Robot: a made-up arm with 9 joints. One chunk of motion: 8 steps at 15 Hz.
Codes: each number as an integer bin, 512 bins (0 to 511) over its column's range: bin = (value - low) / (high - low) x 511, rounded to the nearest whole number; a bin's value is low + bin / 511 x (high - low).
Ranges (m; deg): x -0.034..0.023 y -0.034..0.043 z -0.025..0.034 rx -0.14..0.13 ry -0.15..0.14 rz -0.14..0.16
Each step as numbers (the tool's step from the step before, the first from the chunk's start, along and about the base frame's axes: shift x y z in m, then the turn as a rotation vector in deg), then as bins.
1 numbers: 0.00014 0.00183 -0.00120 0.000 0.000 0.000
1 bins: 306 238 206 265 264 238
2 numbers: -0.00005 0.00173 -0.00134 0.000 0.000 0.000
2 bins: 304 237 205 265 264 238
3 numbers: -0.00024 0.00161 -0.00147 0.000 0.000 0.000
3 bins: 303 236 204 265 264 238
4 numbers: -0.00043 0.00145 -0.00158 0.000 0.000 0.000
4 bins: 301 235 203 265 264 238
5 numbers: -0.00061 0.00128 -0.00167 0.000 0.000 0.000
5 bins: 299 234 202 265 264 238
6 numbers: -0.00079 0.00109 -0.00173 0.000 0.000 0.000
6 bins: 298 233 202 265 264 238
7 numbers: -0.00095 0.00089 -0.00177 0.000 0.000 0.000
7 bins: 296 232 201 265 264 238
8 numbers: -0.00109 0.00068 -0.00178 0.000 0.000 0.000
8 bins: 295 230 201 265 264 238
